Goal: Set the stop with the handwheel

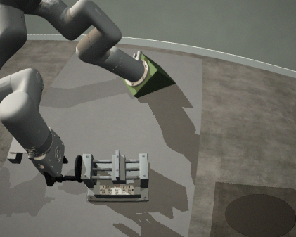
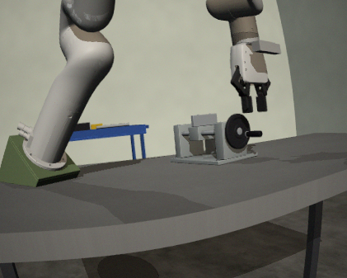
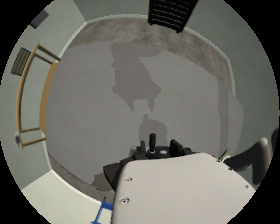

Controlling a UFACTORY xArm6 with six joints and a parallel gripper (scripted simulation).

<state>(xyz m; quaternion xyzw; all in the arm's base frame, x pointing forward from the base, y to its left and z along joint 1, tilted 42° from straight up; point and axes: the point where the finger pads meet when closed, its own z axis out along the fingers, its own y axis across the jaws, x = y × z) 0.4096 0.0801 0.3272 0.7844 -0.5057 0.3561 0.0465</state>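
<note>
Right now the black handwheel is 70 mm below my hand, 20 mm to the left of it and 10 mm behind it. Also, from my hand: movable stop (160 mm to the left, 60 mm behind, 50 mm below).
</note>
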